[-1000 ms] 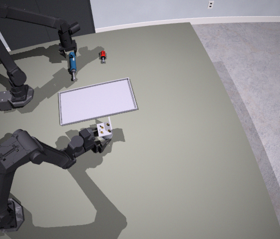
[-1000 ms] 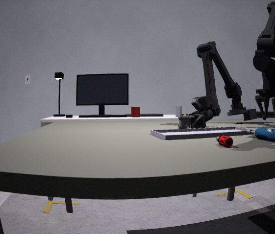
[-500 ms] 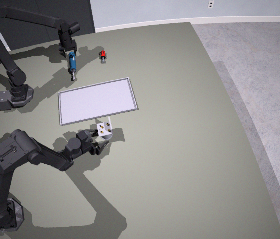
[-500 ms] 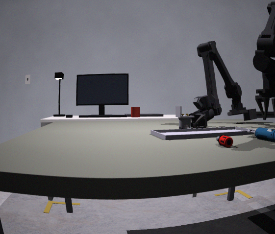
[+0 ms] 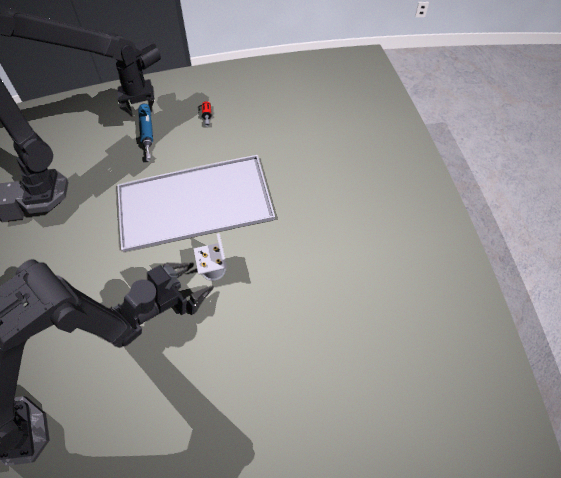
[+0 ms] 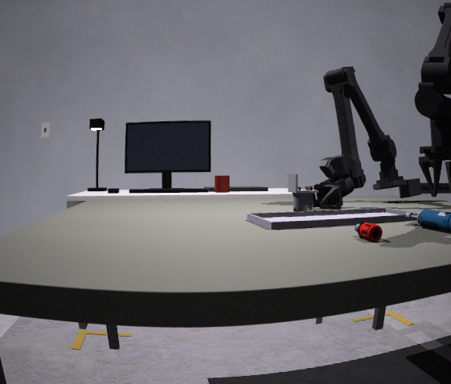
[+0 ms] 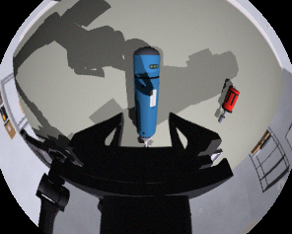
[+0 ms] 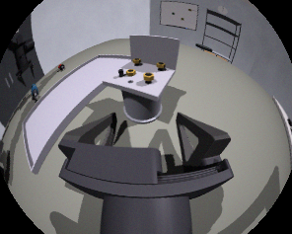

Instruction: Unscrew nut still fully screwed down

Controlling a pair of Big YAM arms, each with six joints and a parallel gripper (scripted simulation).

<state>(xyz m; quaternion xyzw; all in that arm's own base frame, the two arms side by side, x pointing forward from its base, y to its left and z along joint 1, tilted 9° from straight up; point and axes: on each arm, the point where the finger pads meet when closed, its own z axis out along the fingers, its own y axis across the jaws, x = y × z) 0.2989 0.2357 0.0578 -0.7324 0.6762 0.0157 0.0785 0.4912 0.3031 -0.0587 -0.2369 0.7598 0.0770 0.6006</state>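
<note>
The bracket is 30 mm ahead of my right hand, 30 mm to the left of it and 50 mm above it. The rest, counted from my right hand: socket tip 140 mm behind, 420 mm to the left; then short red-handled tool 40 mm ahead, 570 mm to the left, 10 mm below; then shallow white tray 10 mm behind, 240 mm to the left, 20 mm below.
</note>
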